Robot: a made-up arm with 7 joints.
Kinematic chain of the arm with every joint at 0, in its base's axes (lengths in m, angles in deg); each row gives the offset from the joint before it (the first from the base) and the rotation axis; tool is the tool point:
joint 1: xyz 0 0 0 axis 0 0.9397 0.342
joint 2: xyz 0 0 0 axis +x
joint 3: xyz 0 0 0 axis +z
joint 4: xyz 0.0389 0 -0.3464 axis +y
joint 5: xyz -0.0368 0 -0.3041 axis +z
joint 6: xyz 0 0 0 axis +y
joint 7: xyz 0 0 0 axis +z
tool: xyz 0 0 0
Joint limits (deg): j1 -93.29..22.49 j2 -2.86..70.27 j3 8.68..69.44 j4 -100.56..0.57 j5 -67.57..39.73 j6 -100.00..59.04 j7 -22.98..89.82
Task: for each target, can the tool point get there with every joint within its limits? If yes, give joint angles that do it. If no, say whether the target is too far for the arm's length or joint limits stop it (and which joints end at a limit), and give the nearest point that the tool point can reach.
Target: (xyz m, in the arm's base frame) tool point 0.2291 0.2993 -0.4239
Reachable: yes | joints 1.06 10.87 41.82 -73.42 -45.18 -0.67 20.31
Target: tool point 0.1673 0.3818 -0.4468
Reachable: yes | joints 6.67 27.10 31.18 -55.57 -55.68 -43.06 18.64
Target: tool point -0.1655 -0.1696 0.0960
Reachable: no: joint limits stop it (at a limit: joint 1, joint 2, joint 3, joint 4) | nearest point 0.3013 -0.1969 0.3099 | short by 0.514 m
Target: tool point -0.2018 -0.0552 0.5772
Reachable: no: joint limits stop it (at a limit: joint 1, joint 2, joint 4) | nearest point 0.0940 0.1996 0.4206 | short by 0.421 m
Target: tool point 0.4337 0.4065 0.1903
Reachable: yes | joints -64.23 60.97 22.48 -48.65 24.73 -55.42 3.88
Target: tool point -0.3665 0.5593 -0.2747
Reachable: no: too far | nearest point -0.1972 0.5370 -0.3089 | short by 0.174 m
